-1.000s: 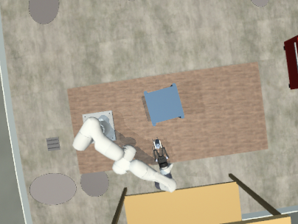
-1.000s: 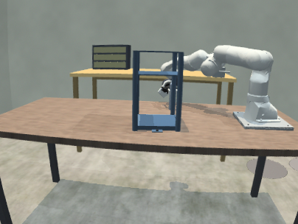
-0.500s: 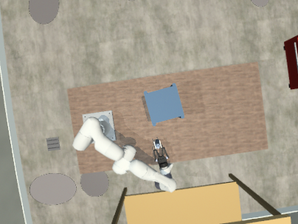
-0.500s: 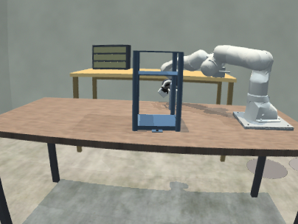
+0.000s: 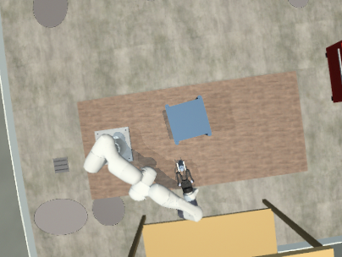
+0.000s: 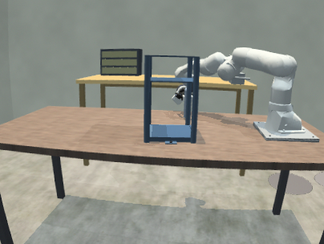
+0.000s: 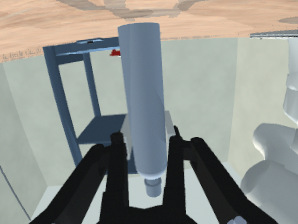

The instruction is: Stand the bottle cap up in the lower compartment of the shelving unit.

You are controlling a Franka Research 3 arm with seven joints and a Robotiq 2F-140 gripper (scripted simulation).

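The shelving unit is 70 mm ahead of my hand, 330 mm to the left of it and 60 mm above it.
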